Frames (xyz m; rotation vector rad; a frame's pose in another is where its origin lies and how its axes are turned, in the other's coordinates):
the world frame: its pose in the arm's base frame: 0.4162 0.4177 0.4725 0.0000 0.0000 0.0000
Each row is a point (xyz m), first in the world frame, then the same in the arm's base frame.
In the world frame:
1: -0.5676 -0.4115 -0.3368
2: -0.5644 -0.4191 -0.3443
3: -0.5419 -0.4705 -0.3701
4: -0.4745 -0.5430 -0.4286
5: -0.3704 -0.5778 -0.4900
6: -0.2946 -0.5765 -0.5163
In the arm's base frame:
1: -0.1514 0.0062 0.1357
2: -0.1482 -0.0014 0.1282
3: -0.1257 -0.0528 0.1024
4: -0.0583 -0.1253 0.0439
5: 0.0458 -0.1601 -0.0175
6: 0.1216 -0.1588 -0.0438

